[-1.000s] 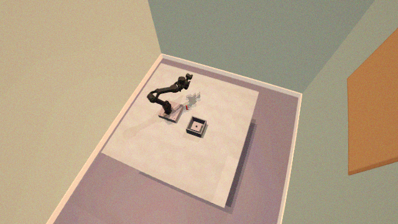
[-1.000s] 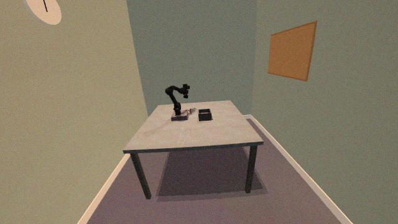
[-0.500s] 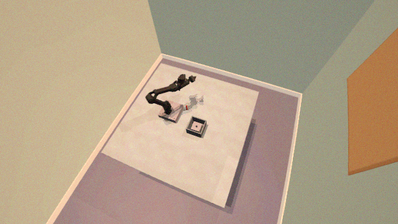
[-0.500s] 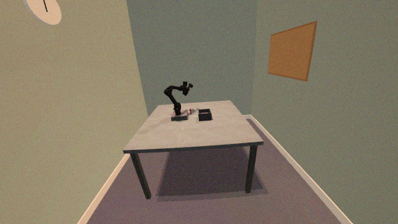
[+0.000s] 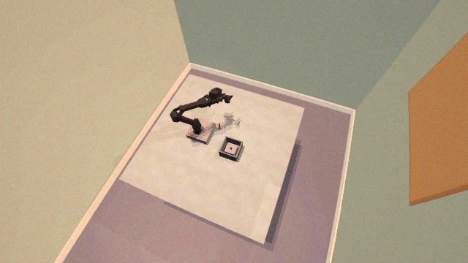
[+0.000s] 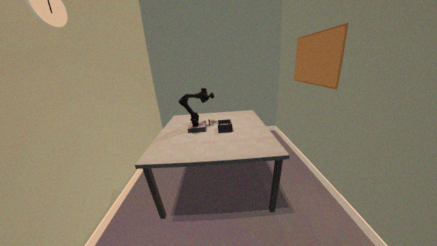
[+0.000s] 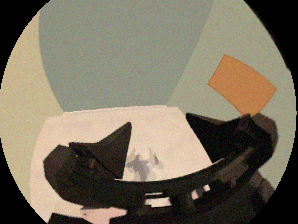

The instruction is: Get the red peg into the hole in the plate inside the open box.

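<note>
My gripper tip is now 1 cm past the red peg, 18 cm to the left of it and 27 cm above it. The rest, counted from my gripper tip: dark box: 19 cm ahead, 33 cm to the right, 28 cm below; pale plate: 19 cm ahead, 33 cm to the right, 26 cm below.
</note>
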